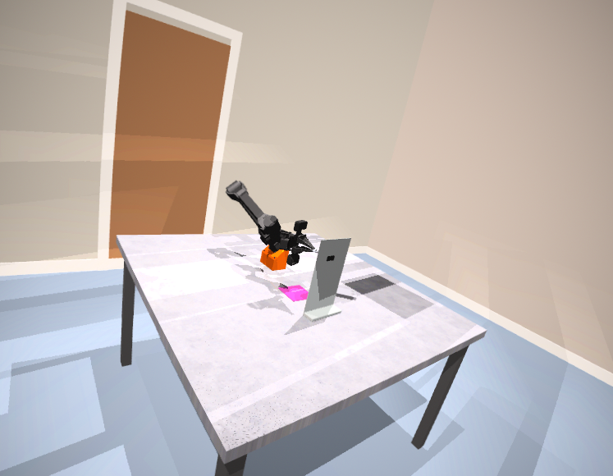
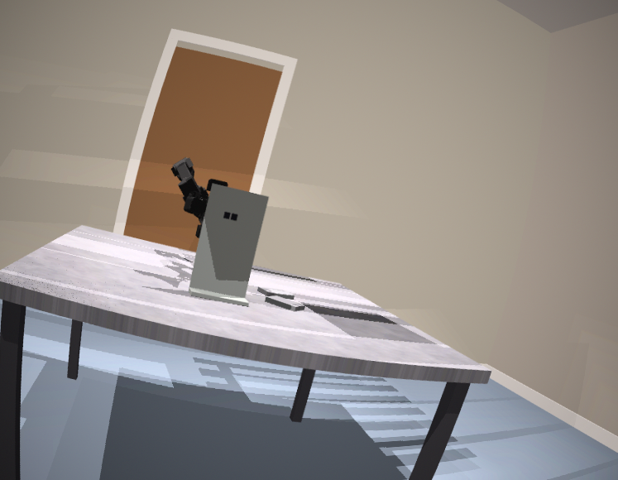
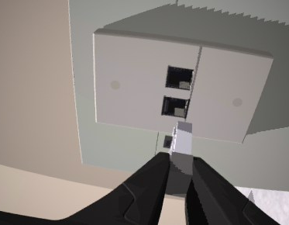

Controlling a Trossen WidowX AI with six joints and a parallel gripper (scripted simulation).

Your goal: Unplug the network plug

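Now: gripper tip 230 mm above the magenta marked square, 70 mm past it and 20 mm to the right of it. The rest, counted from my gripper tip: grey network plug 10 mm ahead; grey panel 90 mm below, 90 mm ahead, 20 mm to the left.
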